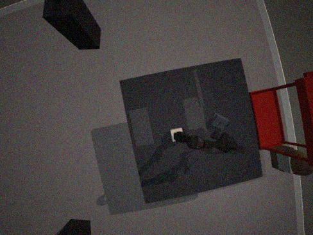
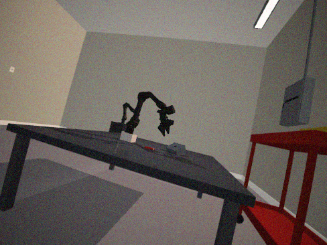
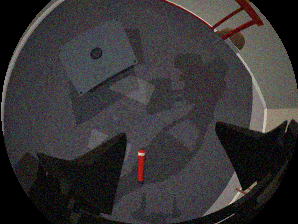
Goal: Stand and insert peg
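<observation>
Right now my gripper tip is 80 mm past the red peg, 40 mm to the left of it and 130 mm above it. The rest, counted from my gripper tip: sloped grey panel: 50 mm ahead, 160 mm to the left, 100 mm below.
</observation>
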